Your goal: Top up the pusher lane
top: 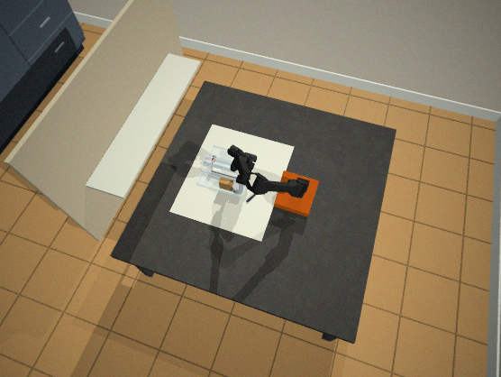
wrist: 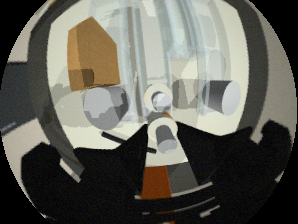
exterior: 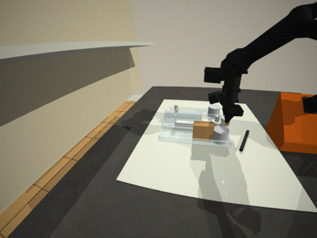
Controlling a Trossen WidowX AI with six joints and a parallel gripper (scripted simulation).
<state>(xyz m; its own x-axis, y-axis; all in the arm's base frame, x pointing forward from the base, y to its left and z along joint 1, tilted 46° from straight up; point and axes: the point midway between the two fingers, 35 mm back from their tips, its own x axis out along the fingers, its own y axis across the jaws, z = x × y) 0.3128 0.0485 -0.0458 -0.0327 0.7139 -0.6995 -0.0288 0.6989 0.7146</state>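
Right now my gripper tip is 8 cm short of the white mat, 5 cm above it and 1 cm to the right of it. Round my gripper tip: brown box: 10 cm ahead, 8 cm to the left, 1 cm below; then black rod: 8 cm behind, 7 cm to the left, 4 cm below.
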